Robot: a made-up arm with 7 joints.
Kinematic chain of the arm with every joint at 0, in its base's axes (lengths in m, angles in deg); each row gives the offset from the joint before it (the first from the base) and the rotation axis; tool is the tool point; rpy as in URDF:
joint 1: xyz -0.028 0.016 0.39 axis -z
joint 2: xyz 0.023 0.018 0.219 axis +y
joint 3: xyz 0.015 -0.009 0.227 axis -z
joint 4: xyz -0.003 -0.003 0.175 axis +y
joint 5: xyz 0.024 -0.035 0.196 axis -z
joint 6: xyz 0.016 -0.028 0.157 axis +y
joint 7: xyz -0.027 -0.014 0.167 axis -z
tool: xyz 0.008 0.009 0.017 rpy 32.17 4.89 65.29
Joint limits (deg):
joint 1: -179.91..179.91
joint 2: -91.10..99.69
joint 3: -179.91..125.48
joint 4: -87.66..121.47
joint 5: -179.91..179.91
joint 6: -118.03..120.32
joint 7: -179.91..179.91
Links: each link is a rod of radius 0.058 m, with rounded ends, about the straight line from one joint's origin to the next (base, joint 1, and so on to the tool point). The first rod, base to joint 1, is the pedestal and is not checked.
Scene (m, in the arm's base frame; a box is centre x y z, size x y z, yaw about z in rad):
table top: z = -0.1
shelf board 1: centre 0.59 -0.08 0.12 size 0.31 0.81 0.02 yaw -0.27
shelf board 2: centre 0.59 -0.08 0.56 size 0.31 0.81 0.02 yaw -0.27
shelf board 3: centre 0.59 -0.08 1 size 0.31 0.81 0.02 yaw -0.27
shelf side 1: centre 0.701 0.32 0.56 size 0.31 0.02 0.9 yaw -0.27
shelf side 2: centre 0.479 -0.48 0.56 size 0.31 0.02 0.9 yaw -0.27
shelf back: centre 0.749 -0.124 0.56 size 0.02 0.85 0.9 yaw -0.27
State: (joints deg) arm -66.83 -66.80 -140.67 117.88 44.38 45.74 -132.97
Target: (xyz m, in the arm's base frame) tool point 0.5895 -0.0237 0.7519
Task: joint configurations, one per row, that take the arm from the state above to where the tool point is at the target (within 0.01 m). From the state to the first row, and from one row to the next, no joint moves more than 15 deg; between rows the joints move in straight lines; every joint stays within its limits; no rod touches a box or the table.
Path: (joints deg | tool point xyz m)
1: -80.27 -58.39 -144.80 118.33 52.76 33.41 -132.31 | -0.4301 -0.1348 0.4385
2: -93.72 -49.98 -148.94 118.78 61.14 21.08 -131.65 | -0.3412 -0.2987 0.4410
3: -107.16 -41.58 -153.07 119.23 69.52 8.74 -130.99 | -0.1845 -0.4118 0.4668
4: -120.61 -33.17 -157.20 119.68 77.91 -3.59 -130.32 | 0.0059 -0.4425 0.5140
5: -134.05 -24.76 -161.34 120.12 86.29 -15.92 -129.66 | 0.1827 -0.3827 0.5755
6: -147.50 -16.35 -165.47 120.57 94.67 -28.25 -129.00 | 0.3021 -0.2517 0.6419
7: -160.94 -7.95 -169.60 121.02 103.05 -40.59 -128.34 | 0.3388 -0.0895 0.7033
8: -174.39 0.46 -173.74 121.47 111.43 -52.92 -127.68 | 0.2938 0.0582 0.7519
9: -175.77 -6.03 -175.28 114.34 98.36 -40.68 -128.68 | 0.3849 0.0417 0.7717
10: -177.15 -12.52 -176.82 107.22 85.29 -28.45 -129.69 | 0.4659 0.0200 0.7813
11: -178.53 -19.01 -178.37 100.09 72.21 -16.21 -130.69 | 0.5347 -0.0035 0.7758
12: -179.91 -25.50 -179.91 92.97 59.14 -3.98 -131.70 | 0.5895 -0.0237 0.7518

